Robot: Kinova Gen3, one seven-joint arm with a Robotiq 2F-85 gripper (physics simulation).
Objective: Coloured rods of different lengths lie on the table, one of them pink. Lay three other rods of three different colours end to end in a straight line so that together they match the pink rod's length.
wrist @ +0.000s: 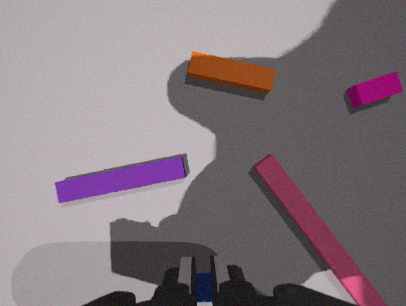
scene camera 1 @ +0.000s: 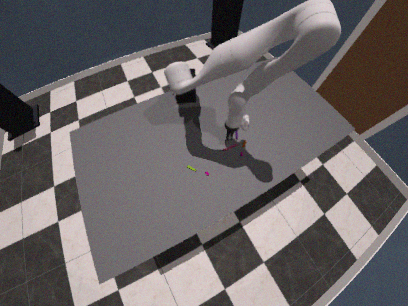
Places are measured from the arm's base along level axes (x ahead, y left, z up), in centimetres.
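Where they show: gripper, between the fingertips: (wrist: 203, 276) (scene camera 1: 227, 138).
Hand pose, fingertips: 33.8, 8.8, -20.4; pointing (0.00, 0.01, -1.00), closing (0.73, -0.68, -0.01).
Note:
After its pixels a point has its place, as x, y, z.
My gripper (scene camera 1: 230, 138) @[33.8, 8.8, -20.3] (wrist: 203, 276) @[33.8, 8.8, -20.3] is shut on a blue rod (wrist: 204, 287) @[33.6, 8.6, -19.6], whose end shows between the fingers at the bottom of the wrist view. The long pink rod (scene camera 1: 230, 147) @[39.4, 6.4, -19.8] (wrist: 312, 225) @[39.2, 7.0, -19.6] lies slanted to the right of the gripper in the wrist view. A purple rod (scene camera 1: 237, 134) @[34.7, 15.1, -19.6] (wrist: 121, 179) @[34.4, 14.9, -19.6] lies to the upper left of the gripper there. An orange rod (scene camera 1: 244, 144) @[42.2, 14.3, -19.5] (wrist: 232, 72) @[41.6, 14.7, -19.6] lies farther up, and a short magenta rod (scene camera 1: 241, 154) @[46.1, 9.1, -19.8] (wrist: 377, 90) @[45.8, 9.3, -19.6] lies at the upper right. In the scene view, a lime rod (scene camera 1: 191, 168) @[38.6, -18.6, -19.7] lies apart from these.
A second small magenta piece (scene camera 1: 207, 173) @[45.4, -12.9, -19.6] lies near the lime rod in the scene view. The grey table top (scene camera 1: 135, 215) @[44.9, -53.7, -20.6] bears the rods, and the arm's shadow falls across several of them. Black posts (scene camera 1: 226, 22) stand beyond the table.

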